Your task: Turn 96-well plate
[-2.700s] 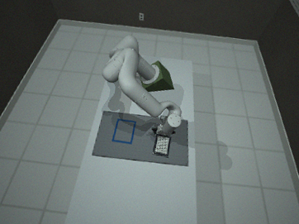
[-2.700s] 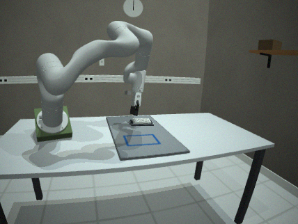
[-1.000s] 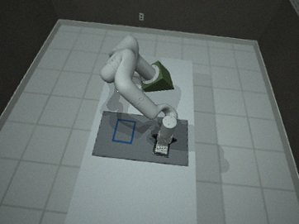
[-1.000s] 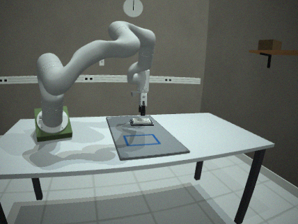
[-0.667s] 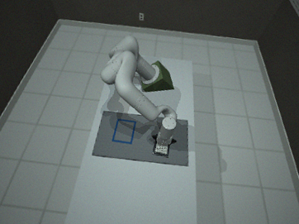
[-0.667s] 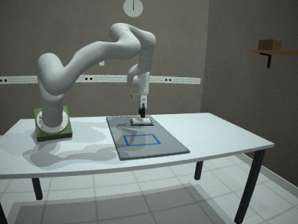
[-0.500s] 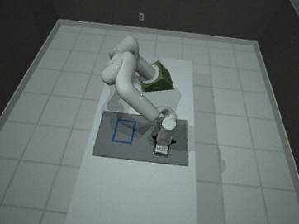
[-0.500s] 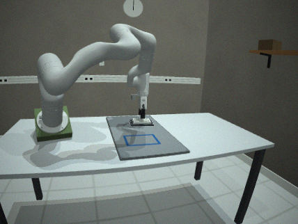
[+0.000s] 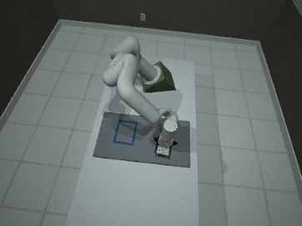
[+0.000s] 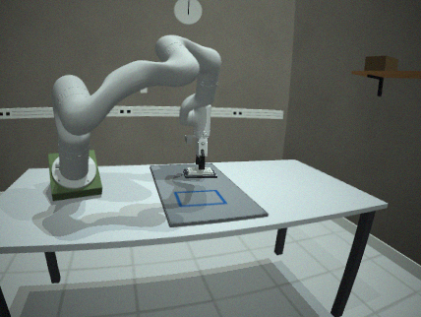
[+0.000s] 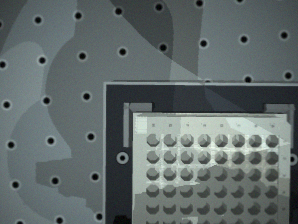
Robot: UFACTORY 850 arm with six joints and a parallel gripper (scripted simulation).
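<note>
The white 96-well plate is 3 cm below my hand. The rest, counted from my hand: dark plate nest N1 (4 cm below).
</note>
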